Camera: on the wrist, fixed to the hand. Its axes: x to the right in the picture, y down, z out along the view.
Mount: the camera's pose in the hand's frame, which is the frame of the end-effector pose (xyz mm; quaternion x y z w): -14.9 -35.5 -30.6 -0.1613 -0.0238 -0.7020 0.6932
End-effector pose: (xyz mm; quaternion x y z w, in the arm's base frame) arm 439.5 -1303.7 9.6 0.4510 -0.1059 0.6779 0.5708
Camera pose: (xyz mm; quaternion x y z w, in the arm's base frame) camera 454.5 -1282.1 -32.0 0.3111 0.1203 0.0414 0.9418
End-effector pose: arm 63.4 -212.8 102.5 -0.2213 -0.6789 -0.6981 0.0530
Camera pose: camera 56.2 -243.3 64.6 -0.2980 0.5146 0.6254 0.5052
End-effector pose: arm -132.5 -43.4 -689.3 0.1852 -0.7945 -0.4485 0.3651
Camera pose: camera -100.9 -70.6 -715.4 -0.6166 0.3571 0.6998 0.0508
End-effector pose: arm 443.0 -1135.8 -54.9 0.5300 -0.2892 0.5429 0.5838
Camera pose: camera 465.5 -1106.8 -87.6 0.4892 0.0701 -0.0928 0.8644
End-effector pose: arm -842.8 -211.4 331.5 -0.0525 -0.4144 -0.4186 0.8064
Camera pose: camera -853.8 -238.1 291.7 0.1145 -0.2758 -0.9219 0.2468
